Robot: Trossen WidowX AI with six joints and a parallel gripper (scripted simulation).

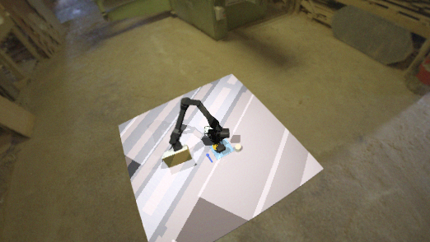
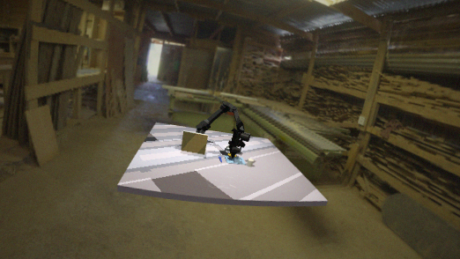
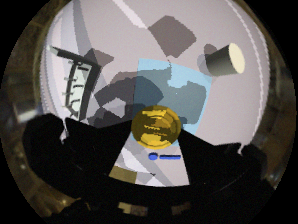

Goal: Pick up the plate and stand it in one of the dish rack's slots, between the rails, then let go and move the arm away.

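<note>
My gripper tip is 20 mm short of the light blue mat, 20 mm to the left of it and 20 mm above it. Round my gripper tip: blue spoon: 90 mm behind, 40 mm to the right, 20 mm below; plate: 10 mm above; cup: 130 mm ahead, 100 mm to the right.
</note>
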